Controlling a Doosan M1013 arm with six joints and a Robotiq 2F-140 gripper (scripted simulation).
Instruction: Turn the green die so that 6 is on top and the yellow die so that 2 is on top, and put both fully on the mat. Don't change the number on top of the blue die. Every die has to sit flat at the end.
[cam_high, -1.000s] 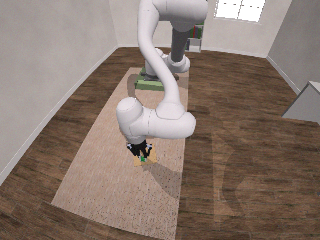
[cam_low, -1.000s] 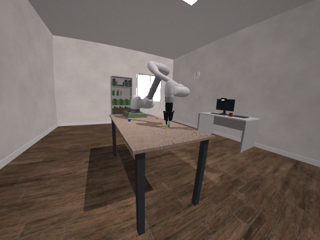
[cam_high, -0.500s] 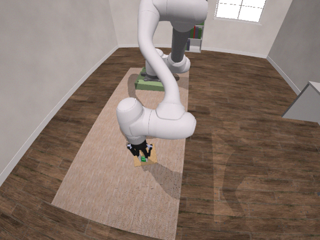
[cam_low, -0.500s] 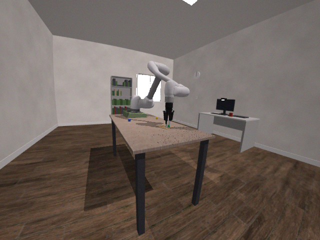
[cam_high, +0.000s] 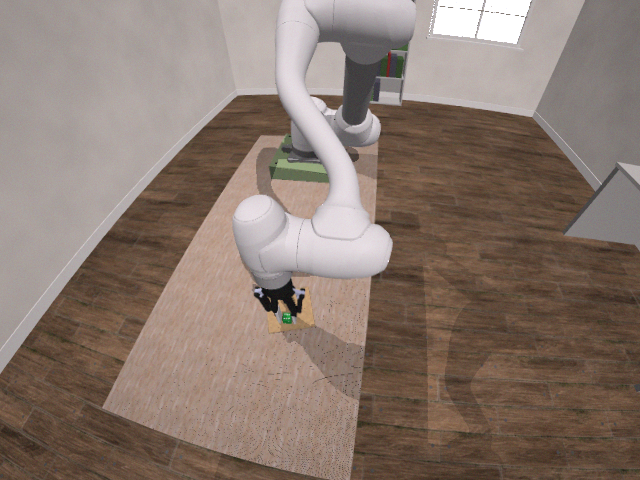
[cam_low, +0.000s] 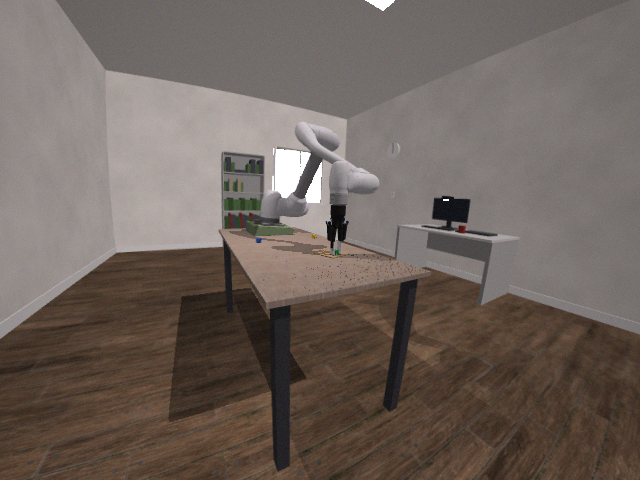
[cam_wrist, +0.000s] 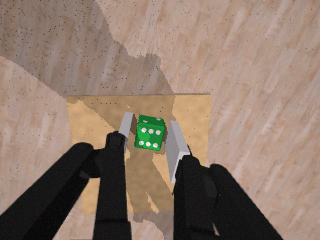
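The green die is 2 cm below my hand. Also, from my hand: tan mat: 4 cm below, 4 cm behind; blue die: 48 cm behind, 24 cm to the right, 3 cm below; yellow die: 48 cm behind, 18 cm to the left, 3 cm below.
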